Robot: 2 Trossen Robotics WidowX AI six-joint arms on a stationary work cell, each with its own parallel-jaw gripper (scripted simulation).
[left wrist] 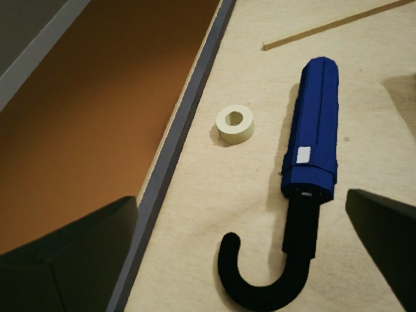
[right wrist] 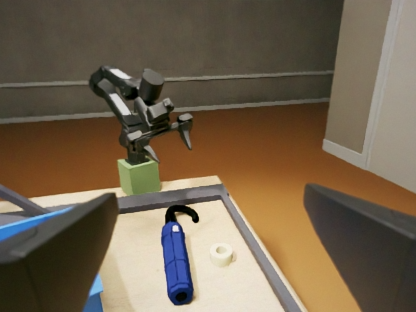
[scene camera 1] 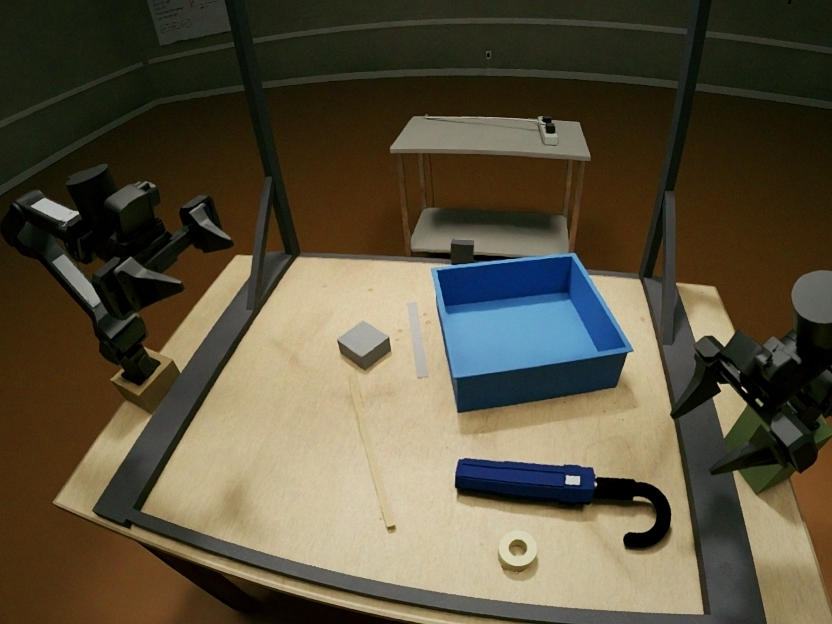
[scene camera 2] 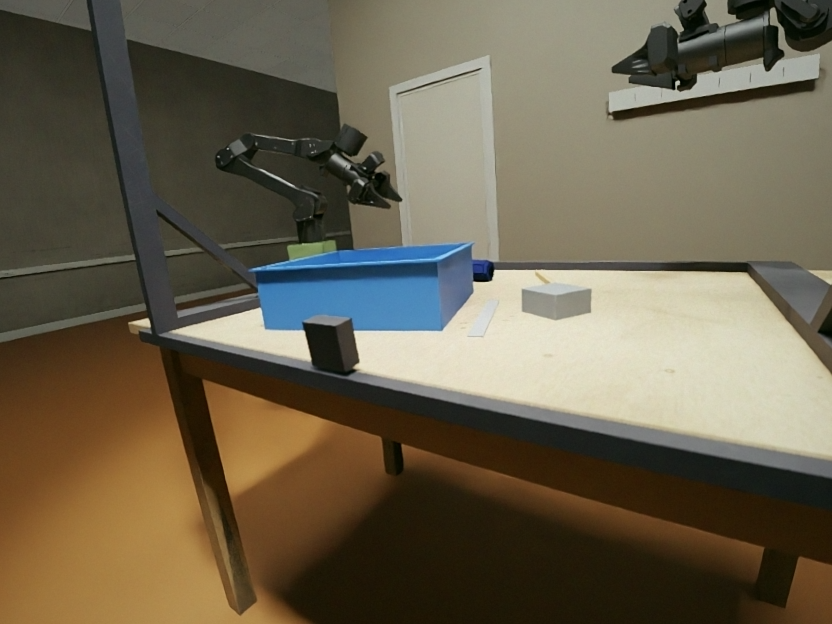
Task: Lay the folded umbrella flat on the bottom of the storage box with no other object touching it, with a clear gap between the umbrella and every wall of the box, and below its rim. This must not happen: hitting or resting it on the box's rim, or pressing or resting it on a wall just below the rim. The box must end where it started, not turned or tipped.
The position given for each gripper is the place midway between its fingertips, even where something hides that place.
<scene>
In view: the left gripper (scene camera 1: 689,443), the right gripper (scene camera 1: 208,263), an umbrella (scene camera 1: 569,484) and a blue storage box (scene camera 1: 505,315).
The umbrella shows as well in the left wrist view (left wrist: 310,165). The blue storage box also shows in scene camera 2 (scene camera 2: 410,295). The left gripper is seen too in the left wrist view (left wrist: 240,202), in the right wrist view (right wrist: 175,156) and in scene camera 2 (scene camera 2: 396,204). The left wrist view does not show the blue storage box: it is out of frame.
</scene>
